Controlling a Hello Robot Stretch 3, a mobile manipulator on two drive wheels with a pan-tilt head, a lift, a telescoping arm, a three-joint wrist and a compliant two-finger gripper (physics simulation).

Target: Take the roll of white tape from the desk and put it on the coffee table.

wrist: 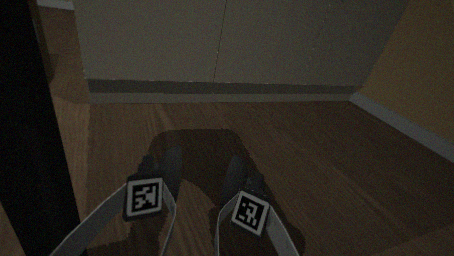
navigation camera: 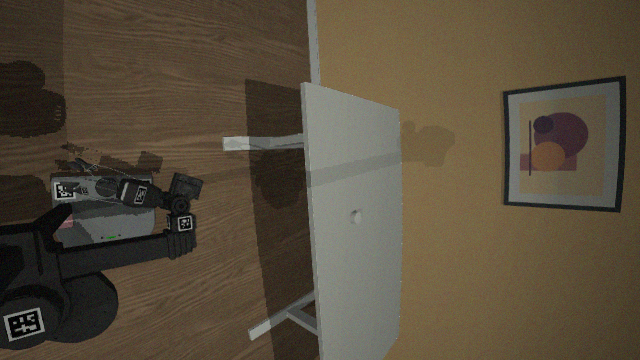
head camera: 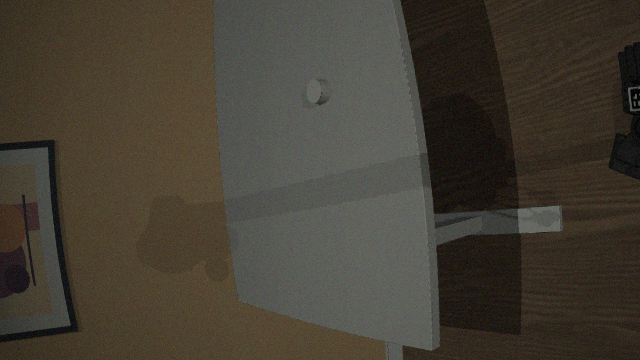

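Where they show: gripper, fingertip midpoint: (wrist: 203,169) (navigation camera: 64,172); robot's base, origin of the base link: (navigation camera: 107,186).
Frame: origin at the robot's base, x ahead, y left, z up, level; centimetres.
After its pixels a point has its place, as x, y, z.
The roll of white tape (head camera: 318,92) {-13.8, -76.8, 74.4} (navigation camera: 356,216) {-13.6, -77.3, 74.4} lies flat on the white desk (head camera: 330,270) {22.5, -79.9, 72.0} (navigation camera: 350,280) {-42.2, -77.1, 72.0}, away from its edges. My gripper (navigation camera: 77,176) (wrist: 203,169) {5.9, 8.7, 49.7} is open and empty. In the navigation view it is folded back over my base, well apart from the desk. In the wrist view its two fingers stand apart above the wooden floor. The coffee table does not show in these views.
The desk stands against an ochre wall with a framed picture (head camera: 60,235) {14.4, -131.3, 125.8} (navigation camera: 565,145) {15.6, -131.2, 149.7}. A desk foot (head camera: 540,219) (navigation camera: 236,143) reaches out over the floor. The wrist view shows a pale cabinet (wrist: 150,45) {6.5, 107.6, 32.0} ahead and a dark post (wrist: 30,125) at the left.
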